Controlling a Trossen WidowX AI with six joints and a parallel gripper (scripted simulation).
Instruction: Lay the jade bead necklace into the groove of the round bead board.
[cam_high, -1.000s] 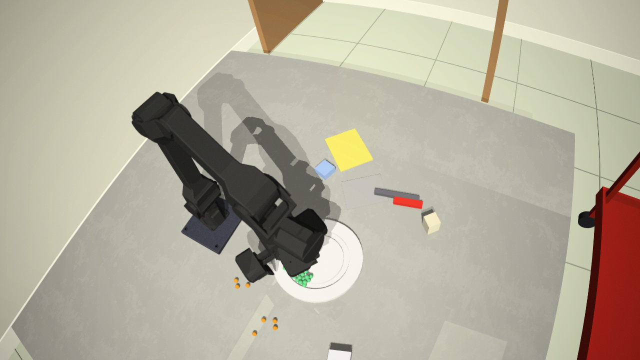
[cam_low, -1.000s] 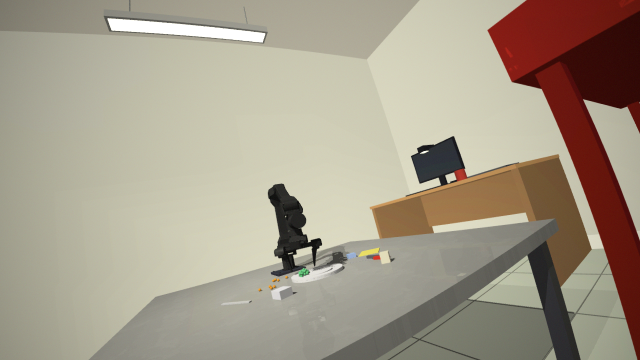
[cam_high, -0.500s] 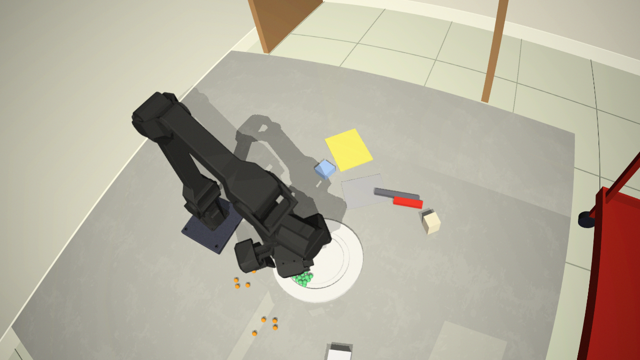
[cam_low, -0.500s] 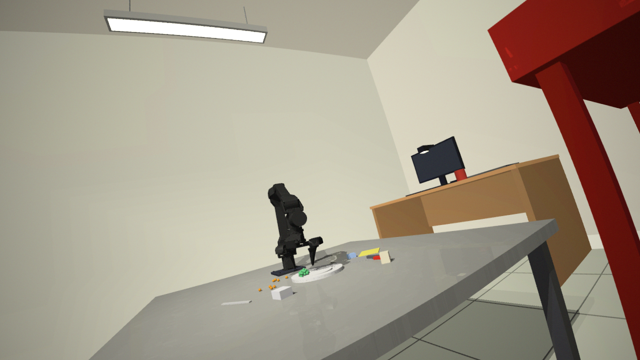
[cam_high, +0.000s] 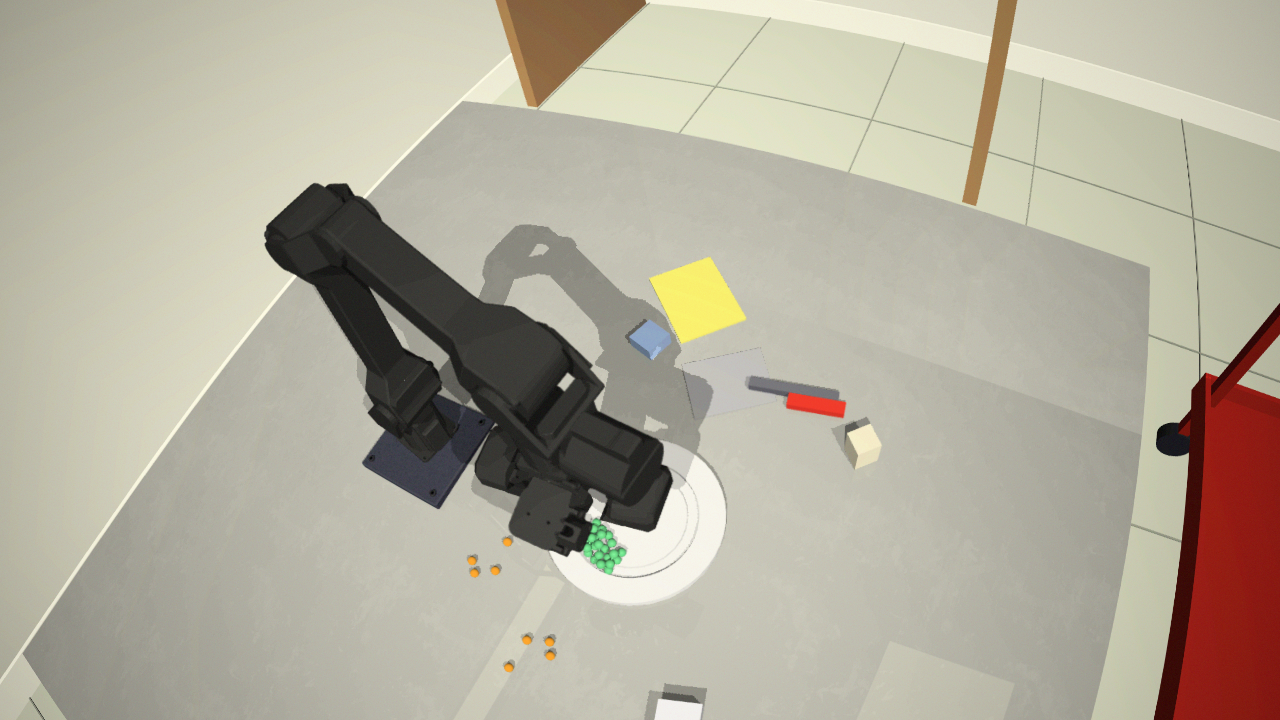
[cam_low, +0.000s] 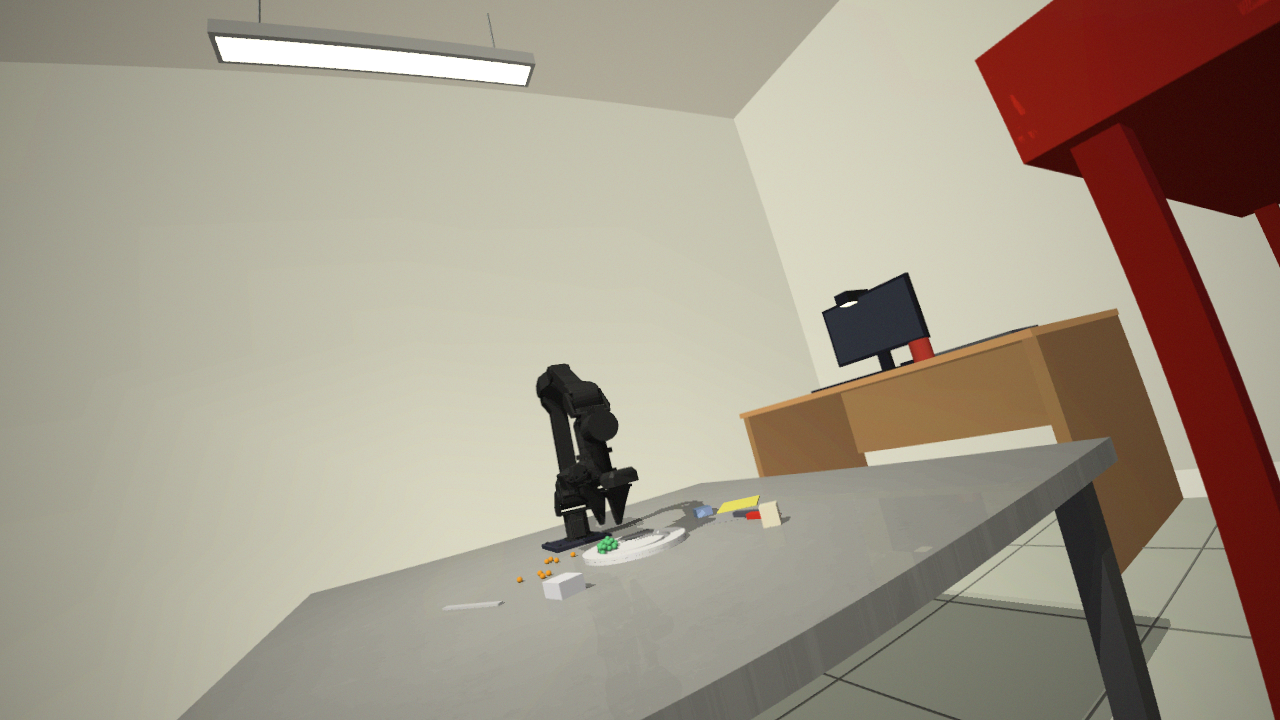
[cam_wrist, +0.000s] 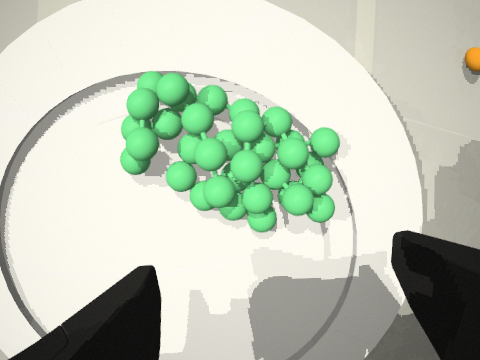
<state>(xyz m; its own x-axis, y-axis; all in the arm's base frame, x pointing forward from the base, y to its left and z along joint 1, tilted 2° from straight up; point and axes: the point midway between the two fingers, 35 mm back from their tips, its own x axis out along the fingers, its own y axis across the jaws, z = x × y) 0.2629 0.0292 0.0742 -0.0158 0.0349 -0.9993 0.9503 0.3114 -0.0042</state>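
The inner disc is 40 mm below my gripper tip, 30 mm to the left of it and 30 mm ahead of it. Also, from my gripper tip: blue cube: 230 mm to the left, 100 mm behind, 40 mm below; grey sheet: 240 mm to the left, 50 mm below, 10 mm ahead; bead board: 50 mm below, 30 mm to the left, 30 mm ahead.
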